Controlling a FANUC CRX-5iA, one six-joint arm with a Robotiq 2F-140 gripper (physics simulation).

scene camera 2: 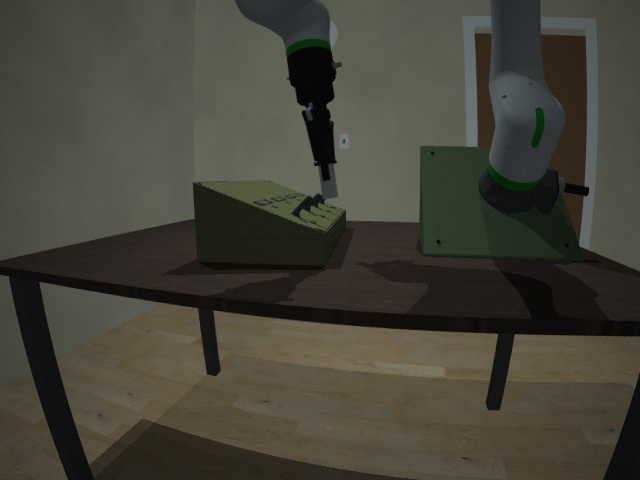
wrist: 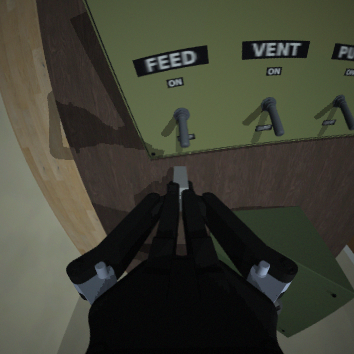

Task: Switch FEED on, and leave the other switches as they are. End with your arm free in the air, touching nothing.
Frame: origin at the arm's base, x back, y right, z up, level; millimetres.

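Where they show: gripper, between the fingertips: (scene camera 2: 330, 198) (wrist: 179, 175); arm's base, origin of its link: (scene camera 2: 508, 189).
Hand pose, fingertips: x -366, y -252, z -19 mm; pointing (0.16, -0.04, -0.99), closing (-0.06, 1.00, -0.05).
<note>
Each offset is from my fingertips to the centre of the thing. "spot": to the spot under its first point. Level surfaces: height alone.
The olive switch box {dx -184, dy +155, dz -62 mm} (scene camera 2: 258, 227) (wrist: 225, 25) has a sloped panel with labels and toggle levers. In the wrist view the FEED lever {dx -59, dy +0, dz -14 mm} (wrist: 183, 131) points down, away from its ON mark and over the small mark below. The VENT lever {dx -87, dy +116, dz -14 mm} (wrist: 274, 119) and the lever under the cut-off PU label {spot: dx -192, dy +193, dz -8 mm} (wrist: 345, 51) also point to their lower marks. My gripper (scene camera 2: 329, 188) (wrist: 179, 175) is shut and empty. Its tips are just below the FEED lever in the wrist view, past the panel's lower edge. In the scene view they are just above the levers; contact is hard to judge.
A green block with a sloped face (scene camera 2: 444, 206) (wrist: 280, 235) stands on the dark table {dz -122 mm} (scene camera 2: 129, 253) (wrist: 225, 185), right of the switch box in the scene view. A pale arm section (scene camera 2: 524, 113) hangs in front of that block. Behind are a wall and a brown door (scene camera 2: 573, 103).
</note>
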